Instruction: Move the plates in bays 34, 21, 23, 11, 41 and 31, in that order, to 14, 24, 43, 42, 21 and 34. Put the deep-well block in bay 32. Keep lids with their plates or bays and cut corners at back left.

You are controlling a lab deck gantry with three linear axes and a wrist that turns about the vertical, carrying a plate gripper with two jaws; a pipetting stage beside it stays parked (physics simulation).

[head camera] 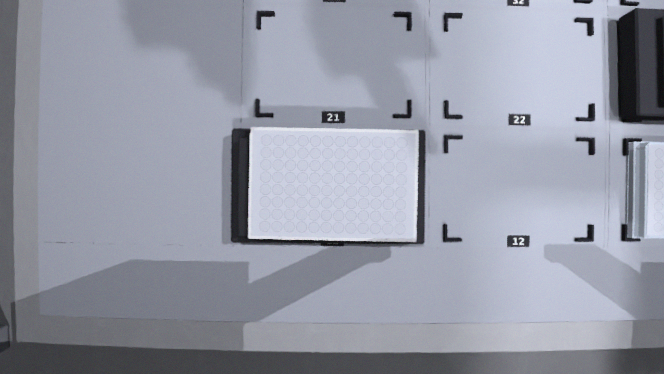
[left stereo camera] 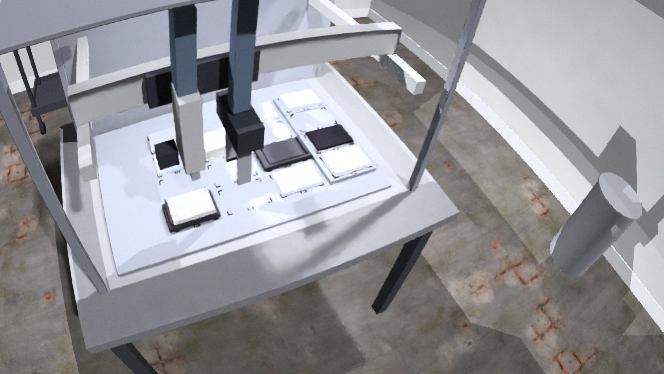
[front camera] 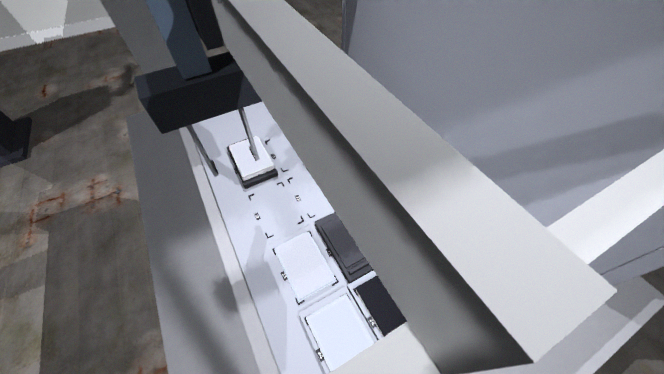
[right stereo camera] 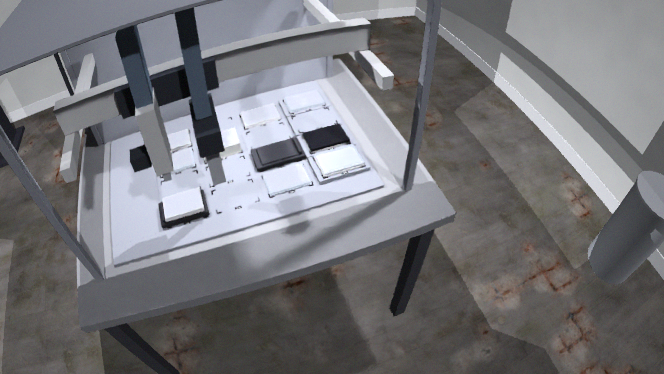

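Where they show: gripper, between the fingertips: (left stereo camera: pixel 238 170) (front camera: pixel 235 162) (right stereo camera: pixel 216 171); robot's base, origin of its link: (head camera: pixel 258 236) (left stereo camera: pixel 175 231) (front camera: pixel 230 155) (right stereo camera: pixel 168 227).
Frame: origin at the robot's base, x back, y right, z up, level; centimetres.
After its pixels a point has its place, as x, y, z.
Observation:
My gripper (front camera: pixel 236 166) @(-19.4, 0.0, 16.0) (left stereo camera: pixel 239 171) @(-19.4, 0.0, 16.0) is open and empty, raised over the deck; it does not show in the head view. A white plate (front camera: pixel 245 162) @(-8.3, -2.5, 3.7) (head camera: pixel 332 185) @(-6.4, -4.5, 3.7) (left stereo camera: pixel 190 206) @(-6.2, -3.7, 3.7) (right stereo camera: pixel 183 204) @(-6.8, -3.7, 3.7) sits on a black nest in bay 11. Bay 21 behind it is bare. The white deep-well block (left stereo camera: pixel 215 144) @(-20.3, -23.5, 4.2) (right stereo camera: pixel 231 141) @(-26.6, -23.4, 4.2) is partly hidden behind the gantry parts. A clear plate (right stereo camera: pixel 183 160) @(-9.1, -24.5, 1.5) is in bay 31, with a white plate (right stereo camera: pixel 180 140) @(-9.2, -35.2, 1.4) behind it in bay 41. A white plate (right stereo camera: pixel 260 116) @(-39.1, -35.0, 1.5) is in bay 43. Bay 14 holds a pale plate (front camera: pixel 340 332) @(-54.5, -4.3, 3.1) (left stereo camera: pixel 346 160) @(-55.0, -3.6, 3.1) (right stereo camera: pixel 339 161) @(-55.2, -3.0, 3.1), bay 24 a black plate (front camera: pixel 381 306) @(-54.4, -13.0, 3.1) (left stereo camera: pixel 329 137) @(-55.2, -14.4, 3.1) (right stereo camera: pixel 325 137) @(-55.2, -14.4, 3.1).
A dark block (front camera: pixel 342 245) @(-40.2, -13.1, 2.4) (left stereo camera: pixel 281 152) @(-38.7, -14.2, 2.4) (right stereo camera: pixel 276 153) @(-39.1, -14.1, 2.4) stands in bay 23, behind a pale plate (front camera: pixel 306 265) @(-40.0, -4.5, 1.4) (left stereo camera: pixel 297 178) @(-39.1, -3.8, 1.4) (right stereo camera: pixel 286 179) @(-38.9, -3.5, 1.5) in bay 13. Another plate (left stereo camera: pixel 300 99) @(-55.4, -35.8, 2.9) (right stereo camera: pixel 304 101) @(-55.4, -35.2, 2.9) is at the back right. The pale pipetting stage (left stereo camera: pixel 189 130) (right stereo camera: pixel 154 135) hangs left of my gripper.

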